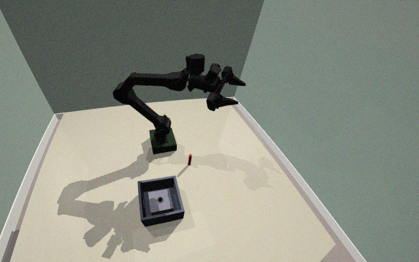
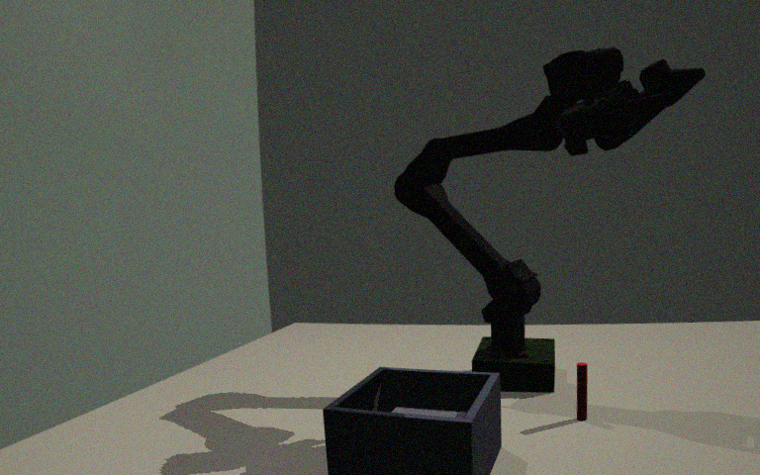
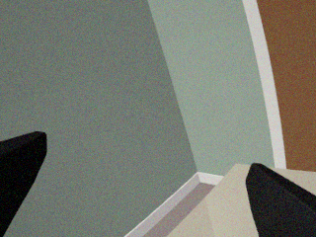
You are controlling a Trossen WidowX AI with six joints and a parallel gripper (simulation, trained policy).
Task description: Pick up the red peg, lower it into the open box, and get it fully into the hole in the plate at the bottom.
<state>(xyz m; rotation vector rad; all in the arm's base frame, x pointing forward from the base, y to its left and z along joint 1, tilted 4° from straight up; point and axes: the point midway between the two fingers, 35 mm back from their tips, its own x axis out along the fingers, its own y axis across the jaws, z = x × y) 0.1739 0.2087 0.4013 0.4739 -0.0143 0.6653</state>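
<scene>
Now: gripper tip 50 mm past the red peg, 140 mm to the left of it and 400 mm above it. From my gripper tip the other things lie so: grey plate (100 mm ahead, 340 mm to the right, 390 mm below); dark blue box (100 mm ahead, 340 mm to the right, 410 mm below).
</scene>
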